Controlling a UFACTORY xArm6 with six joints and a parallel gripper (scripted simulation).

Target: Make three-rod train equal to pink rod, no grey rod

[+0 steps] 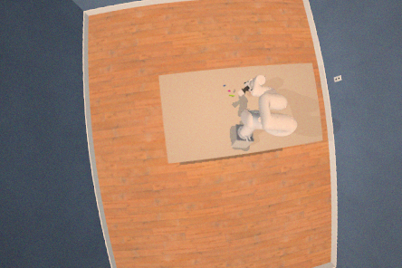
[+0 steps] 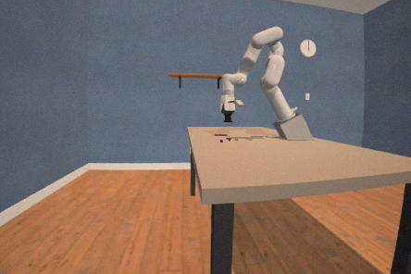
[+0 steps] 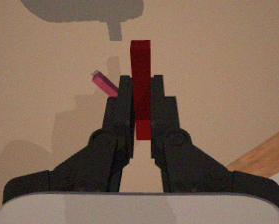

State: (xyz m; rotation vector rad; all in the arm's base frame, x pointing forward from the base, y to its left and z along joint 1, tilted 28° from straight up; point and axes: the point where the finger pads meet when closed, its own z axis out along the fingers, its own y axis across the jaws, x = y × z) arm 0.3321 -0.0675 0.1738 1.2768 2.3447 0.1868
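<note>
Right now my hand is 130 mm to the right of the magenta rod, 120 mm above it and 30 mm short of it. The rest, counted from my hand: red rod (20 mm below); pink rod (120 mm below, 90 mm to the right, 20 mm ahead); grey rod (120 mm below, 80 mm to the left, 20 mm ahead).
</note>
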